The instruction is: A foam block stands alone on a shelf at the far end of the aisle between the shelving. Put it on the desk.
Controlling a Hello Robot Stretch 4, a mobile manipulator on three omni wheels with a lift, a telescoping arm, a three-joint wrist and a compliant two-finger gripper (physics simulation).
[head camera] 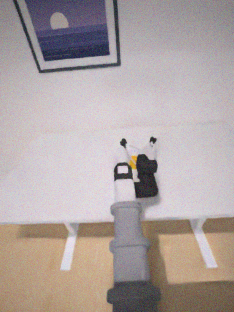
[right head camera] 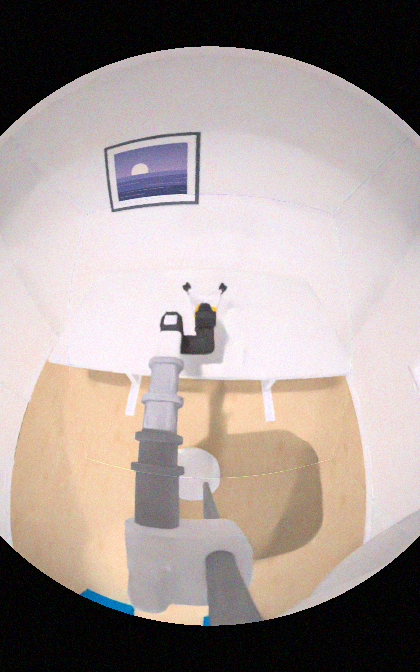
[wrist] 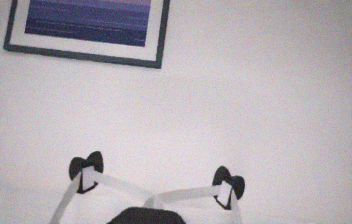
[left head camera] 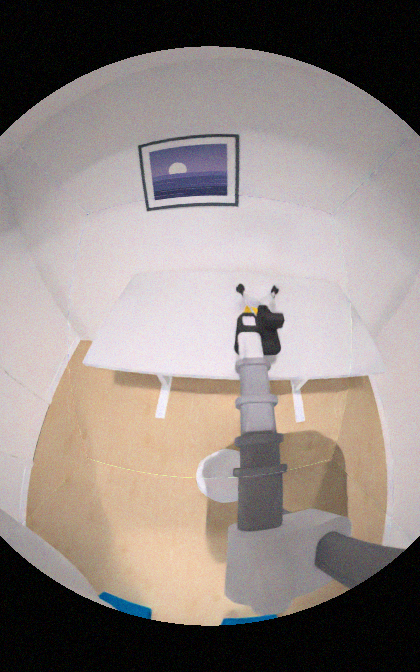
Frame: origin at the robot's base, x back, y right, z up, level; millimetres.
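Where they show: gripper, between the fingertips: (head camera: 137, 138) (wrist: 159, 172).
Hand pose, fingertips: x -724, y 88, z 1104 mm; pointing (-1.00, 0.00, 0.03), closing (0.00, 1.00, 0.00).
After its pixels a point has its place.
The yellow foam block (head camera: 133, 162) (left head camera: 247, 310) (right head camera: 198, 310) shows in part behind my gripper's wrist and finger bases. It appears to rest on the white desk (head camera: 50, 175) @(z 923, x -694, y -414 mm) (left head camera: 150, 325) (right head camera: 280, 340); most of it is hidden. My gripper (head camera: 138, 141) @(z 1104, x -724, y 88 mm) (left head camera: 257, 289) (right head camera: 205, 287) (wrist: 159, 172) @(z 1104, x -724, y 88 mm) is open, its two black fingertips wide apart with bare white surface between them. It is above the desk, and the fingertips stand clear of the block. The block does not show in the wrist view.
A framed seascape (head camera: 75, 30) @(z 1556, x -1208, y -202 mm) (left head camera: 190, 175) (right head camera: 152, 172) (wrist: 87, 20) @(z 1493, x -1210, y -228 mm) hangs on the wall behind the desk. A white round object (left head camera: 217, 480) (right head camera: 200, 472) is low in front of the desk, partly behind my arm. Blue pieces (left head camera: 125, 606) (right head camera: 107, 601) show at the bottom edge.
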